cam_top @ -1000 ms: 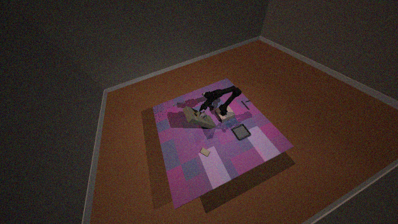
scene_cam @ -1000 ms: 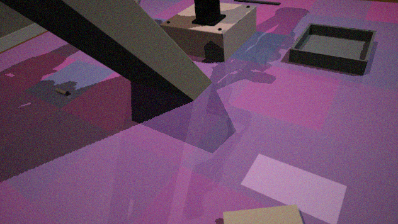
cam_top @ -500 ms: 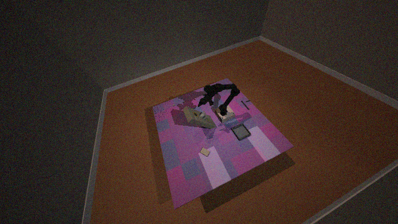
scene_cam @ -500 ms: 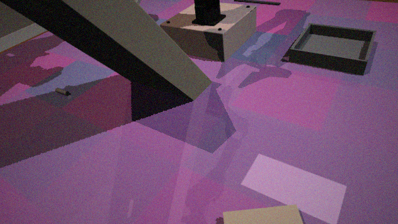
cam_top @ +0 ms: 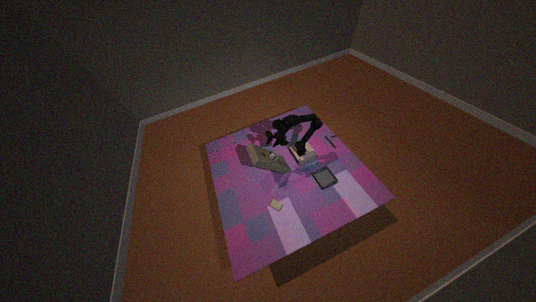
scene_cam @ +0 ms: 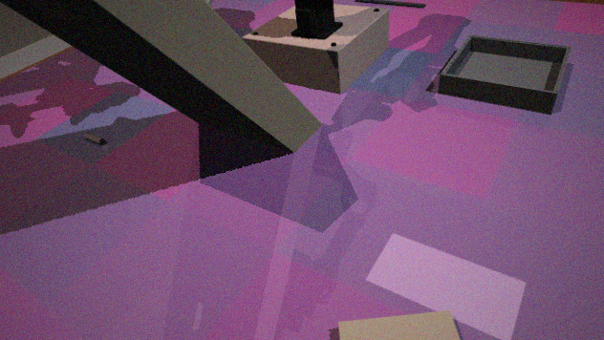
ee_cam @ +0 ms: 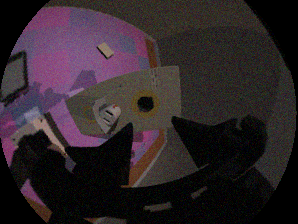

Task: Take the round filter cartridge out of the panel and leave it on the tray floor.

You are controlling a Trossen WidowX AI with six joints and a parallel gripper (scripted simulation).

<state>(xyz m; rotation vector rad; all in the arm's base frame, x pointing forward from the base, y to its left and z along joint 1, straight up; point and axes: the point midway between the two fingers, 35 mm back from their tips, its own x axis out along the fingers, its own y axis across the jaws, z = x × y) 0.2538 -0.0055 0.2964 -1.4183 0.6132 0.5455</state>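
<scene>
The dark tray lies 350 mm behind my gripper tip, 340 mm below it and 290 mm to the left of it. Round my gripper tip: small beige block: 340 mm below, 320 mm to the left, 130 mm ahead.
</scene>
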